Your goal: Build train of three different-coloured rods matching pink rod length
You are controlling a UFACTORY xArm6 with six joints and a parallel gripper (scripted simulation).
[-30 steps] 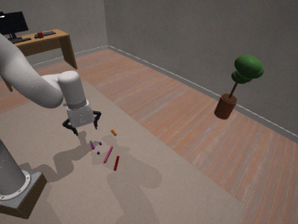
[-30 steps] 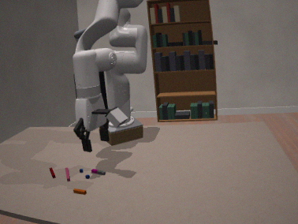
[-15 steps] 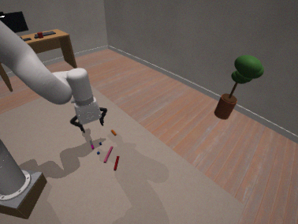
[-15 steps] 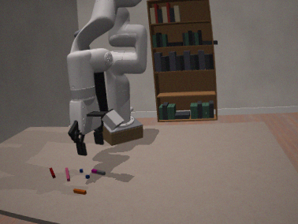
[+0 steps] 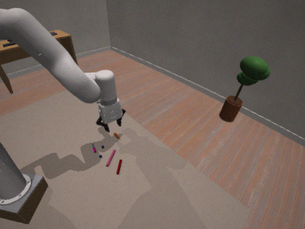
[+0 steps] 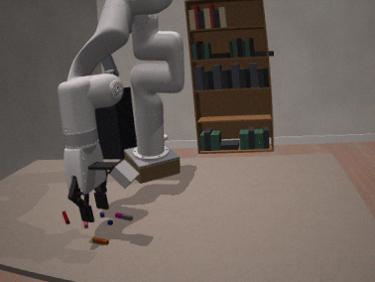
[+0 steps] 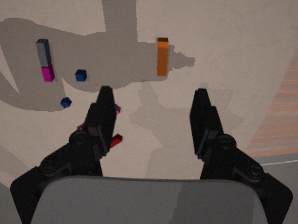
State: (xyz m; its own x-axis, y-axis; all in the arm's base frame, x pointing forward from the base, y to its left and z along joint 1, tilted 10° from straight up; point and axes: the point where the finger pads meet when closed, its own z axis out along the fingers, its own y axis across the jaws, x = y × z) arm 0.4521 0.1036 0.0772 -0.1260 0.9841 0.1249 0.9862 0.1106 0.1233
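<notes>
Now: hand 10 mm short of the orange rod and 80 mm above it. Round my hand: grey rod (120 mm behind, 10 mm to the right, 80 mm below); pink rod (70 mm behind, 110 mm to the right, 80 mm below); magenta rod (120 mm behind, 30 mm to the right, 80 mm below).
</notes>
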